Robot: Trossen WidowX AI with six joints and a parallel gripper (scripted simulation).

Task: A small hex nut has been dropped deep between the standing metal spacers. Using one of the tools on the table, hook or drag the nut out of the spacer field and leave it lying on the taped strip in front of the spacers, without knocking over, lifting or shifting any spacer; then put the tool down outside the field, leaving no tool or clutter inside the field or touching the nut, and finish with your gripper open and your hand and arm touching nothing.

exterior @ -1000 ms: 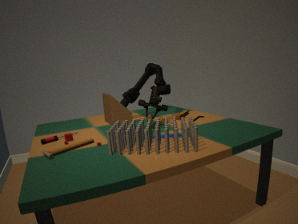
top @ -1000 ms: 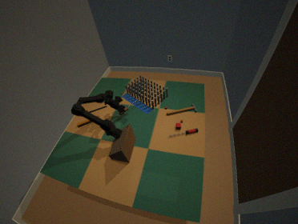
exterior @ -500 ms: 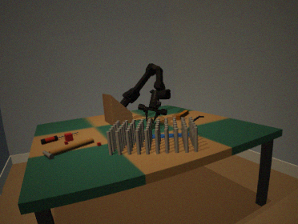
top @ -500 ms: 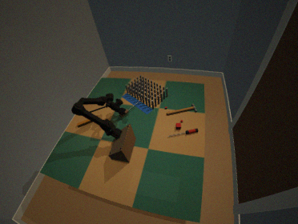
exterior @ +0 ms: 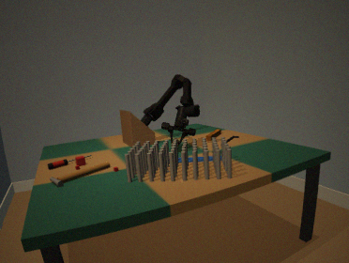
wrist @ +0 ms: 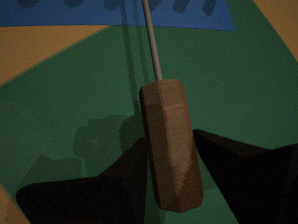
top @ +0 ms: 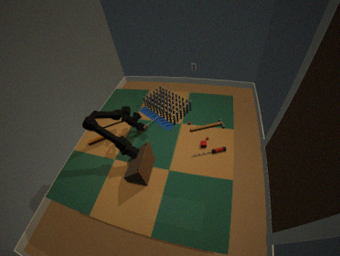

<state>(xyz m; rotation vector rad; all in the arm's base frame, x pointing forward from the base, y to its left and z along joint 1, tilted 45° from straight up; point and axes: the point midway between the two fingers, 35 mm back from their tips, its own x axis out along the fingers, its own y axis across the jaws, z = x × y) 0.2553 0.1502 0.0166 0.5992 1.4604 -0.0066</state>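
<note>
Right now my gripper tip is 180 mm short of the blue taped strip, 30 mm to the left of it and 40 mm above it. Also, from my gripper tip: red cube 10 mm behind, 500 mm to the right, 20 mm below; then orange stick 180 mm behind, 340 mm to the left, 20 mm below.
</note>
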